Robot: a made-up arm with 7 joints. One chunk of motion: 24 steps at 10 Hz.
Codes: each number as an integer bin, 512 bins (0 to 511) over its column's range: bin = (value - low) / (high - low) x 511, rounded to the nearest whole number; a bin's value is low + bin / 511 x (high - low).
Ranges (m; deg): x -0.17..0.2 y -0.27..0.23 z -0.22..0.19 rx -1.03..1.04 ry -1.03..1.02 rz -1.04..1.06
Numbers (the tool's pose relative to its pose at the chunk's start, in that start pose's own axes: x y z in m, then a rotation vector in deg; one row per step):
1: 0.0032 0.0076 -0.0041 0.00 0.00 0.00
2: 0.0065 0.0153 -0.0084 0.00 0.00 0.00
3: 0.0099 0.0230 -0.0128 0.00 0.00 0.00
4: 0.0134 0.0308 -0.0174 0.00 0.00 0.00
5: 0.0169 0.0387 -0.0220 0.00 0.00 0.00
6: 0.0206 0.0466 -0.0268 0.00 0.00 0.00
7: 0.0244 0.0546 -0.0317 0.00 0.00 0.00
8: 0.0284 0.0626 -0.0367 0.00 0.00 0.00
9: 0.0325 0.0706 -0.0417 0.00 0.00 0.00
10: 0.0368 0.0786 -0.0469 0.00 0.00 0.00
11: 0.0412 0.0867 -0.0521 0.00 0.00 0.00
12: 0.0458 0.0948 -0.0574 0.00 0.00 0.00
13: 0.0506 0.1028 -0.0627 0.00 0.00 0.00
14: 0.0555 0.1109 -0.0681 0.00 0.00 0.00
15: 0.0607 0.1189 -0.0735 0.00 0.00 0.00
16: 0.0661 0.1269 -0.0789 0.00 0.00 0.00
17: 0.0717 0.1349 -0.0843 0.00 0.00 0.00
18: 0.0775 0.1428 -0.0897 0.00 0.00 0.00
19: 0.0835 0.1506 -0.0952 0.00 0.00 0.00
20: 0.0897 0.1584 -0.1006 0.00 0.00 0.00
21: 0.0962 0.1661 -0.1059 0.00 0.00 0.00
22: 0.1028 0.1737 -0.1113 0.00 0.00 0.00
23: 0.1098 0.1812 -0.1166 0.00 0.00 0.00
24: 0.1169 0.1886 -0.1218 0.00 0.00 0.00
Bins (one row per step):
1: 239 284 269 254 257 253
2: 244 292 264 254 257 253
3: 248 299 258 254 257 253
4: 253 307 253 254 257 253
5: 258 315 247 254 257 253
6: 263 324 241 254 257 253
7: 268 332 235 254 257 253
8: 274 340 228 254 257 253
9: 280 348 222 254 257 253
10: 286 356 216 254 257 253
11: 292 365 209 254 257 253
12: 298 373 203 254 257 253
13: 305 381 196 254 257 253
14: 311 389 189 254 257 253
15: 319 397 183 254 257 253
16: 326 406 176 254 257 253
17: 334 414 169 254 257 253
18: 342 422 162 254 257 253
19: 350 430 156 254 257 253
20: 359 438 149 254 257 253
21: 368 446 142 254 257 253
22: 377 453 135 254 257 253
23: 386 461 129 254 257 253
24: 396 469 122 254 257 253

